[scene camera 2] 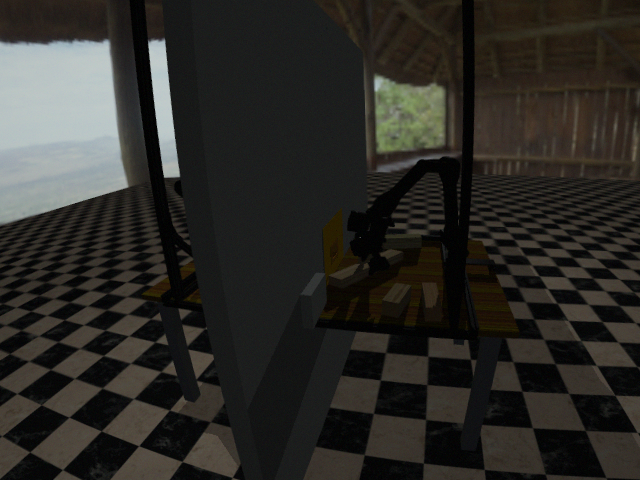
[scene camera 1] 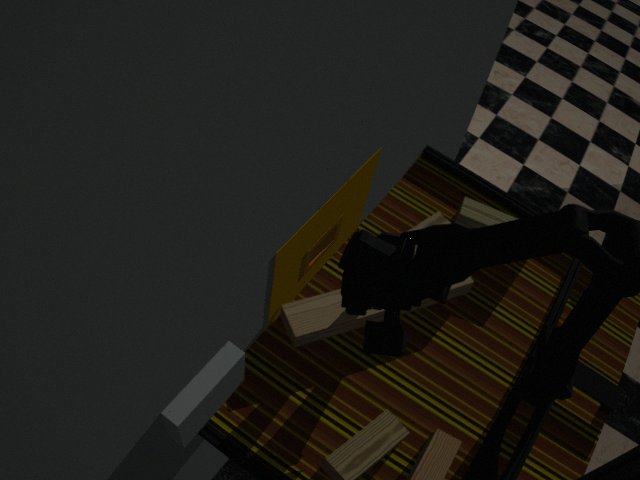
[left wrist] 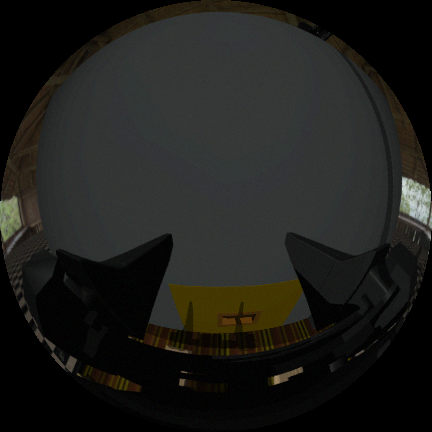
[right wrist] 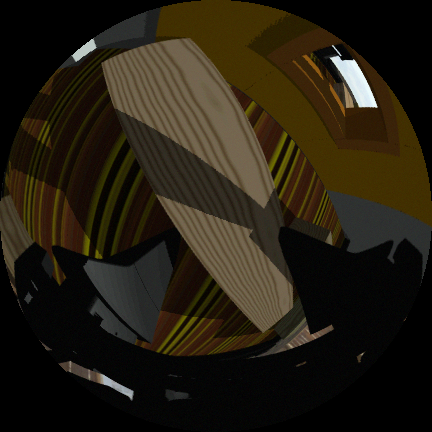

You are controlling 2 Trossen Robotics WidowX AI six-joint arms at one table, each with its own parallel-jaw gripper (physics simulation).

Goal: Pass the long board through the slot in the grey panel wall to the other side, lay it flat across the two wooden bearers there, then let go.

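Frame: origin at the left arm's base, x back, y right, z up, level; millimetres.
Seen in the pictures: left gripper, fingertip midpoint: [left wrist: 230,239]; right gripper, fingertip midpoint: [scene camera 2: 366,268] [right wrist: 230,232]; right arm's base, link origin: [scene camera 1: 537,389].
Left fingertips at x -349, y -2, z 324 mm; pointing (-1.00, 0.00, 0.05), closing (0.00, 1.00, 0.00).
Observation:
Offsets run from my left fingertips to a thing's top centre. "spot": to the spot under its first point.
The long board @[dx -253, dy +18, dz -308 mm] [scene camera 1: 315,312] [scene camera 2: 348,275] [right wrist: 200,130] lies on the striped table, slanted, one end near the grey panel wall [scene camera 1: 155,155] [scene camera 2: 279,155] [left wrist: 220,150]. The slot @[spot: dx -81, dy -4, dz -256 mm] [left wrist: 220,319] [right wrist: 360,142] is framed in brown on a yellow sheet [scene camera 1: 356,196] [scene camera 2: 327,242]. My right gripper [right wrist: 230,232] is lowered over the board, its fingertips at the board's two long edges; it is shut on the board, which crosses the fingers obliquely. My left gripper [left wrist: 230,239] is open and empty, facing the wall above slot height. The two bearers cannot be made out clearly.
On the right arm's side, two short blocks @[dx -376, dy +260, dz -297 mm] [scene camera 1: 367,444] @[spot: dx -467, dy +212, dz -300 mm] [scene camera 1: 436,454] lie near the front edge. A pale green block @[dx -355, dy -265, dz -297 mm] [scene camera 1: 483,211] lies at the back. A grey block @[spot: dx -151, dy +342, dz -244 mm] [scene camera 1: 206,382] [scene camera 2: 313,299] juts from the wall beside the table's corner.

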